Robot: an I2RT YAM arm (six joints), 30 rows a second.
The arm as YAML. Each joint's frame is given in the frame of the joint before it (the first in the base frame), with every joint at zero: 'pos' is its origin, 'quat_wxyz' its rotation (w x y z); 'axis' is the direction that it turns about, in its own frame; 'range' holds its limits. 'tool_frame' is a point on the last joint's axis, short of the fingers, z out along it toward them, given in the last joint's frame.
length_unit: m
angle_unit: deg
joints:
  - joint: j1
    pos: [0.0, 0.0, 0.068]
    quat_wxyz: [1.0, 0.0, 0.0, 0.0]
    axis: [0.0, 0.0, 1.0]
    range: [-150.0, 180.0]
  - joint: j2
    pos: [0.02, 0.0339, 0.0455]
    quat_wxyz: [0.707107, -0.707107, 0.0, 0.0]
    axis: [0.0, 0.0, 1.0]
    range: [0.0, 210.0]
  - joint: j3
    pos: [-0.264, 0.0, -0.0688]
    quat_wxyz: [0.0, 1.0, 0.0, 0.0]
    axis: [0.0, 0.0, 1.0]
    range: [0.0, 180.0]
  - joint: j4
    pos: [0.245, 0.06, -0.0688]
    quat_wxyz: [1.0, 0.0, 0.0, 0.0]
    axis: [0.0, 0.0, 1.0]
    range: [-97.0, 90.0]
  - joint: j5
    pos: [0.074, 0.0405, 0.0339]
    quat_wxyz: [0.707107, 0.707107, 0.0, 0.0]
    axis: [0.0, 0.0, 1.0]
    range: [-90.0, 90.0]
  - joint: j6
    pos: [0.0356, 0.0, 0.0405]
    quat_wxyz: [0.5, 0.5, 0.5, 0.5]
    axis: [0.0, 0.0, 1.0]
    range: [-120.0, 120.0]
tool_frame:
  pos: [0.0, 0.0, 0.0]
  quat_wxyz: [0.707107, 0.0, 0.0, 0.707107]
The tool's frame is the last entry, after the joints.
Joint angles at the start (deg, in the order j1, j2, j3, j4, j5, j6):
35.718, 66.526, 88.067, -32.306, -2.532, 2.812
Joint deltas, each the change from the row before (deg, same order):
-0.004, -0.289, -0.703, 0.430, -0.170, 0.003
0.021, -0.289, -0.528, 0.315, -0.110, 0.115
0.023, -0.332, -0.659, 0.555, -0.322, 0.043
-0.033, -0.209, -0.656, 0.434, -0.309, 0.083
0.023, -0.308, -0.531, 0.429, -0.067, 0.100
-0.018, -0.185, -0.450, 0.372, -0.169, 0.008
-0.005, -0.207, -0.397, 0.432, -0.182, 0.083
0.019, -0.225, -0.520, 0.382, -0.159, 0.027
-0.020, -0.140, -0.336, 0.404, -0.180, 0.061
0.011, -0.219, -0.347, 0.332, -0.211, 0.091
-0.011, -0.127, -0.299, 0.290, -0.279, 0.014
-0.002, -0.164, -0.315, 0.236, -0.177, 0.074
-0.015, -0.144, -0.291, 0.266, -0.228, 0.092
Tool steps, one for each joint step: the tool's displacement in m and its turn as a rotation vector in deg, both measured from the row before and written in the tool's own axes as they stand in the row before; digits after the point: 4 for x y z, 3 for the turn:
0.0020, 0.0000, 0.0002, -0.167, -0.008, 0.003
0.0014, 0.0001, -0.0003, -0.134, -0.069, 0.107
0.0015, 0.0002, -0.0002, -0.356, -0.209, 0.027
0.0020, -0.0001, 0.0006, -0.276, 0.027, 0.090
0.0011, 0.0001, -0.0005, -0.101, -0.200, 0.083
0.0011, 0.0000, 0.0001, -0.157, -0.098, 0.004
0.0007, 0.0001, -0.0002, -0.190, -0.231, 0.068
0.0014, 0.0001, 0.0000, -0.182, -0.076, 0.018
0.0006, 0.0000, 0.0001, -0.172, -0.198, 0.049
0.0006, 0.0002, -0.0004, -0.233, -0.190, 0.074
0.0007, 0.0001, 0.0000, -0.275, -0.102, 0.006
0.0008, 0.0001, -0.0002, -0.180, -0.074, 0.067
0.0006, 0.0001, -0.0001, -0.220, -0.105, 0.084

